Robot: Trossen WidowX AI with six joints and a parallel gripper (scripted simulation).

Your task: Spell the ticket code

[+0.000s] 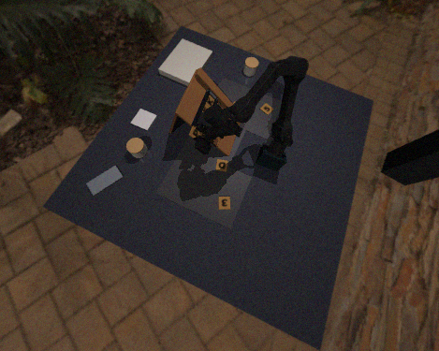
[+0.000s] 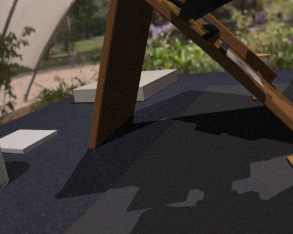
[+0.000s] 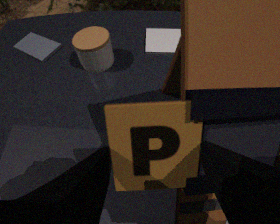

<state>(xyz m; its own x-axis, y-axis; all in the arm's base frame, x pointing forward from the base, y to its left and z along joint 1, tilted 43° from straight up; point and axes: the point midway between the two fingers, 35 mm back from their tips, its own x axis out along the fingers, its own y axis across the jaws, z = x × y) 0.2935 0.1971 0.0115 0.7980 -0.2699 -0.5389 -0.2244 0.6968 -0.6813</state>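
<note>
My gripper tip is now 12 cm to the left of the white ticket, 7 cm above it and 4 cm past it. Round my gripper tip: grey card 37 cm to the left, 28 cm ahead, 17 cm below; then letter tile right at my gripper tip; then white card 34 cm ahead, 17 cm below, 1 cm to the left.
</note>
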